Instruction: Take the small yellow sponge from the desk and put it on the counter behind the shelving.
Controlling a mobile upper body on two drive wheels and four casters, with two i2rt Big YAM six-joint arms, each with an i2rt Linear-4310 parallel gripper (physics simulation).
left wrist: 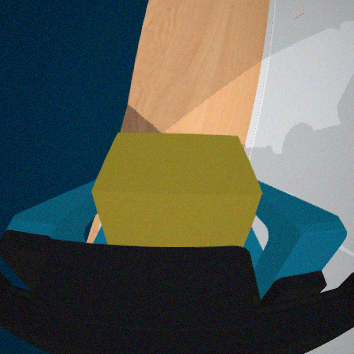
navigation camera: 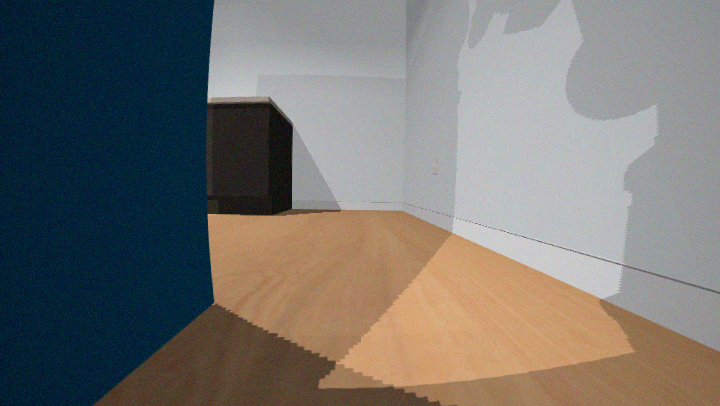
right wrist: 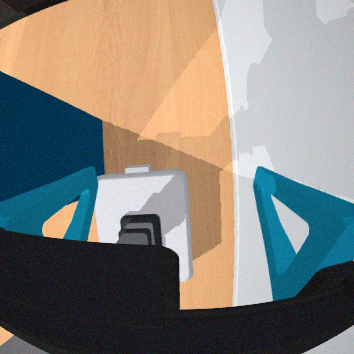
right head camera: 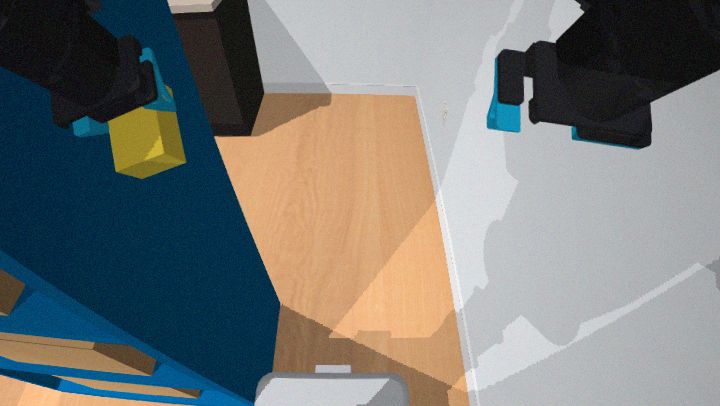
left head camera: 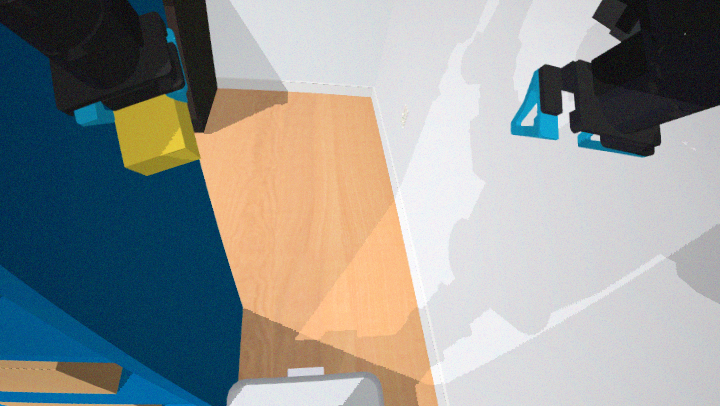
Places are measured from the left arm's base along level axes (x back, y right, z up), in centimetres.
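Pixels of known places: left gripper, fingertip midpoint: (left wrist: 176,175) (right head camera: 153,116) (left head camera: 159,106); right gripper, fingertip midpoint: (right wrist: 175,175) (right head camera: 531,127) (left head camera: 546,135).
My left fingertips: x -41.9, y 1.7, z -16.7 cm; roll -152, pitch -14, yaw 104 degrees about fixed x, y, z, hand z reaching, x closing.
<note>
Ahead of a thing's pixels: the offset from my left fingertips to its top centre. "spot": to the spot under its first point.
The yellow sponge {dz +5.8, dx +3.1, dy +0.6 cm} (left head camera: 151,136) (right head camera: 136,141) (left wrist: 177,160) is a block held in the air between the blue fingers of my left gripper (left head camera: 138,110) (right head camera: 128,116) (left wrist: 176,175), which is shut on it. In the head views they hang in front of the tall blue shelving panel (left head camera: 126,242) (right head camera: 151,226) (navigation camera: 100,151). My right gripper (left head camera: 564,136) (right head camera: 544,130) (right wrist: 175,175) is open and empty at the right. The dark counter (left head camera: 196,65) (right head camera: 226,75) (navigation camera: 242,151) stands beyond the panel's edge. Its pale top (right head camera: 191,6) (navigation camera: 242,100) is partly cut off or hidden.
A wooden floor strip (left head camera: 302,201) (right head camera: 337,201) (navigation camera: 327,262) runs between the blue panel and the white wall (left head camera: 579,211) (right head camera: 605,201) (navigation camera: 529,151). Wooden shelf boards {spot: dz -49.2, dx +18.2, dy -30.6 cm} (left head camera: 60,375) (right head camera: 75,353) show at lower left. My pale base (left head camera: 302,393) (right head camera: 332,393) is at the bottom.
</note>
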